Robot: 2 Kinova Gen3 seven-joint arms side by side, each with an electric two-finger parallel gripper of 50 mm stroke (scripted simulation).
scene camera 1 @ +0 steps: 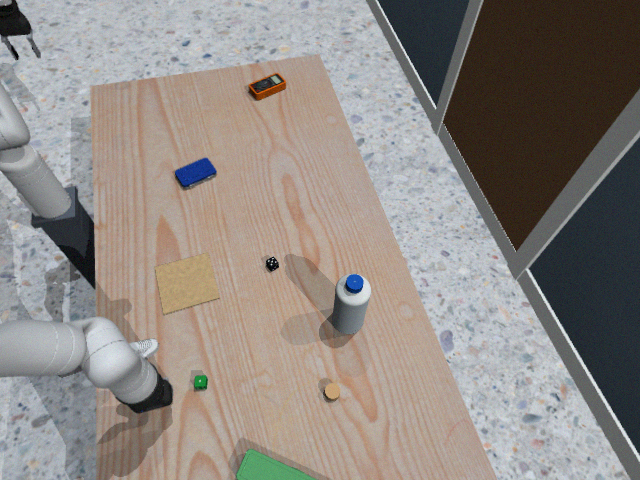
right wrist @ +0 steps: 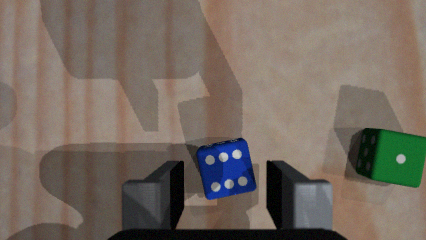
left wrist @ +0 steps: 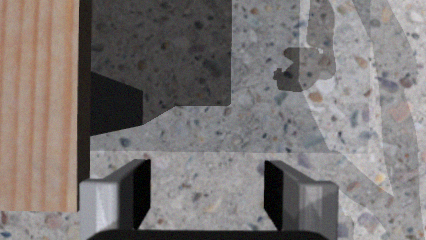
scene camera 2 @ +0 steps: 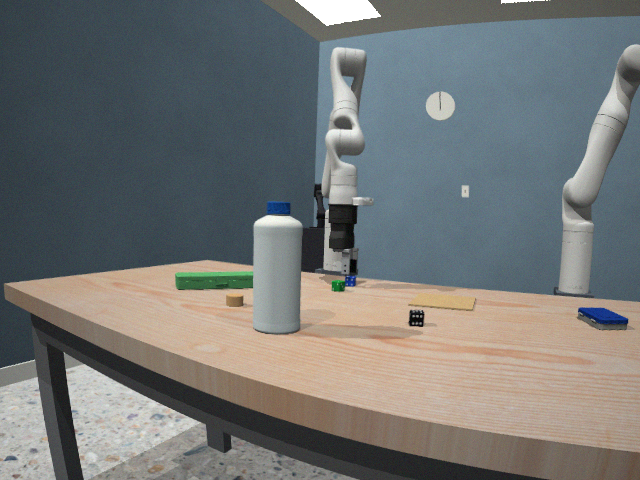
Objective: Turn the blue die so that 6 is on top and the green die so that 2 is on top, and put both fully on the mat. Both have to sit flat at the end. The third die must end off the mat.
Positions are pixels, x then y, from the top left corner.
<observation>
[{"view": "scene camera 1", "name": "my right gripper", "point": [160, 394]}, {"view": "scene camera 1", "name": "tan mat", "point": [188, 282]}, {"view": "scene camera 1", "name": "blue box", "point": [193, 174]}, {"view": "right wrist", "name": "my right gripper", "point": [225, 184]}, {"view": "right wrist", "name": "blue die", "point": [225, 167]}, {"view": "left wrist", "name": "my left gripper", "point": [207, 184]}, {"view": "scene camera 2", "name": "my right gripper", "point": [349, 273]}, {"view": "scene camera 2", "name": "tan mat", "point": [463, 303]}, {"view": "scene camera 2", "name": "green case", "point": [184, 280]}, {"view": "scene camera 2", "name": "white bottle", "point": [277, 255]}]
</observation>
